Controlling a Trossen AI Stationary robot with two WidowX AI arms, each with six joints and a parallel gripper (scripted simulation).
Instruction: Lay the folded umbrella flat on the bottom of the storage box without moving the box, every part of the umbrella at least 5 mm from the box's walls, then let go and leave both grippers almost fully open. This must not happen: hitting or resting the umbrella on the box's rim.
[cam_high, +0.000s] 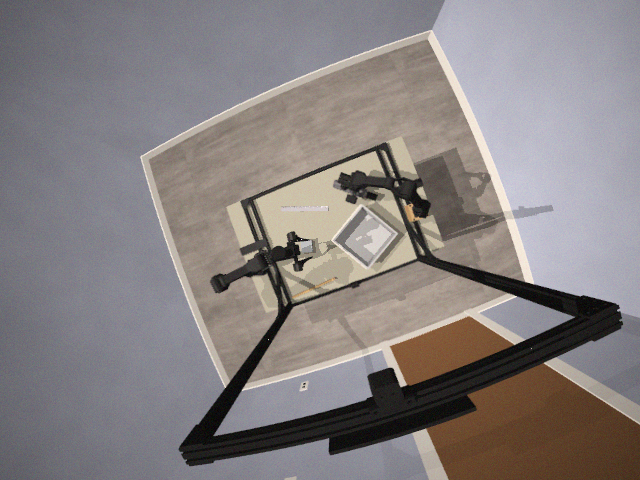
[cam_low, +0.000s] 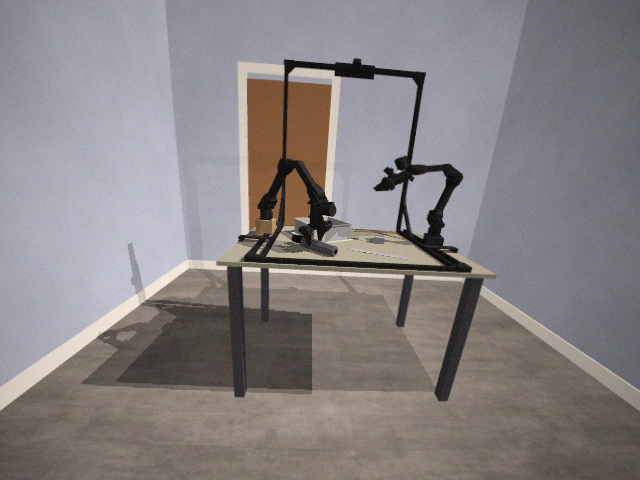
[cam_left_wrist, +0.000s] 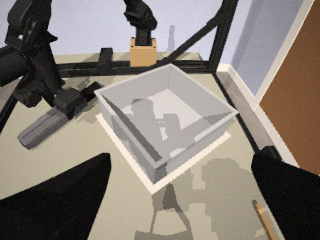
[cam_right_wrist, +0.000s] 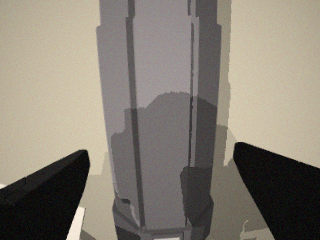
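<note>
My right hand is 3 cm above the folded umbrella. Round my right hand: storage box 29 cm behind, 4 cm to the left, 1 cm below; then white ruler 33 cm to the left, 6 cm below; then grey cube 39 cm to the left, 23 cm behind, 5 cm below.
</note>
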